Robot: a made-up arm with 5 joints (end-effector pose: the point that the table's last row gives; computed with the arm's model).
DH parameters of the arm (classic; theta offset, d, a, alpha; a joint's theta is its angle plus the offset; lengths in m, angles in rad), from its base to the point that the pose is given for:
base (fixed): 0 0.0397 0 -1.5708
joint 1: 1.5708 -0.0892 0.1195 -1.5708
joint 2: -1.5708 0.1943 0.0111 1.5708
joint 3: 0.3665 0 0.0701 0
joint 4: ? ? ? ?
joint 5: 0 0.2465 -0.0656 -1.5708
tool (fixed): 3.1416 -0.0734 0 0
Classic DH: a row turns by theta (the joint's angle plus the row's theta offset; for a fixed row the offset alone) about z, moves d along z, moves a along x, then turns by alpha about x.
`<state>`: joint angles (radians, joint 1 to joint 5).
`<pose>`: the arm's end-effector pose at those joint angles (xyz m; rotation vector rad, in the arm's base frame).
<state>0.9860 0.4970 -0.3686 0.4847 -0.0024</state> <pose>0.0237 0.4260 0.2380 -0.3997 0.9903 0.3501</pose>
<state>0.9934 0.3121 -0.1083 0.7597 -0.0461</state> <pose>0.0249 0.3586 0.4173 0.0624 1.0069 0.7426</pose>
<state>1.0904 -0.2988 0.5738 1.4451 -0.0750</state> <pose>0.0615 -0.2138 0.6424 1.2624 0.3494 1.5704</pose>
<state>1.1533 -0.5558 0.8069 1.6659 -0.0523</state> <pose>0.0107 -0.4285 0.5588 1.4873 -0.1408 1.7601</pose>
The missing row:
joint 4: 1.2043 0.5375 -0.0051 1.5708
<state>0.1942 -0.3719 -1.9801 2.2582 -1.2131</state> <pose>0.0021 -0.0444 0.5624 0.4819 -1.0518 -0.0309</pose>
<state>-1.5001 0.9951 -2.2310 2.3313 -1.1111</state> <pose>0.0153 0.5176 -0.0139 -1.2945 -2.2853 -0.1329</pose>
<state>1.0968 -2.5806 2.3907 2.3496 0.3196</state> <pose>-0.4741 -0.2498 -0.2339 -1.5095 -1.7061 1.1758</pose>
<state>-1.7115 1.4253 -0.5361 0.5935 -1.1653</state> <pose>0.3756 0.5217 -0.0064 -1.8578 -2.1854 -0.4544</pose>
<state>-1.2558 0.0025 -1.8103 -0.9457 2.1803</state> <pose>-0.3700 -0.2615 0.2168 2.7555 0.2394 0.4080</pose>
